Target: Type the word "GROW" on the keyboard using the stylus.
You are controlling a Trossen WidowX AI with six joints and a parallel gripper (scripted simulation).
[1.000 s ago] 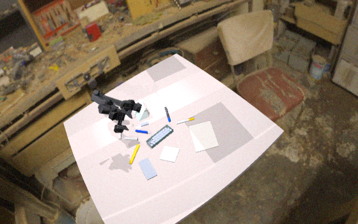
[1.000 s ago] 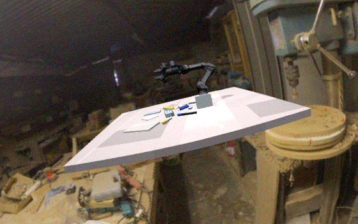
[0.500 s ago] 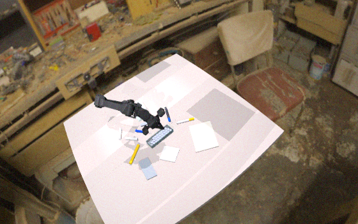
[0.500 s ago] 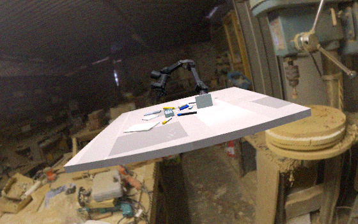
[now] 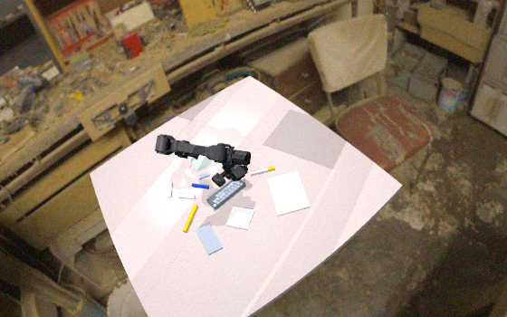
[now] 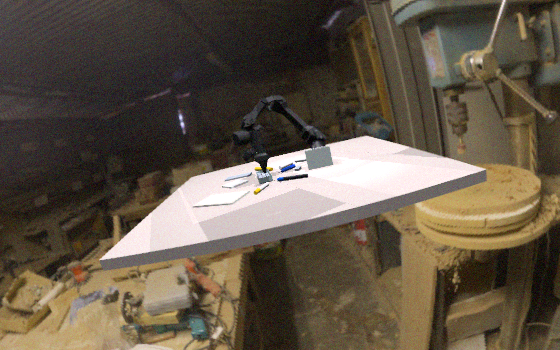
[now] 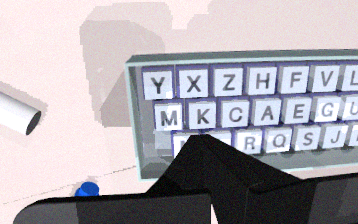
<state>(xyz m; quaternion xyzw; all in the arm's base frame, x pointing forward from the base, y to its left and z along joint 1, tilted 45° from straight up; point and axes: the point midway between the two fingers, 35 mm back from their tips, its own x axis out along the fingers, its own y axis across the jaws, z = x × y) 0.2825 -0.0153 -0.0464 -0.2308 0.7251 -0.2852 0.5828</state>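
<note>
The blue stylus is 10 cm behind my gripper tip, 11 cm to the right of it and 3 cm below it. Also, from my gripper tip: yellow marker: 1 cm behind, 28 cm to the right, 3 cm below; then blue-capped pen: 8 cm behind, 9 cm to the left, 3 cm below; then yellow-capped pen: 4 cm ahead, 15 cm to the left, 3 cm below.
</note>
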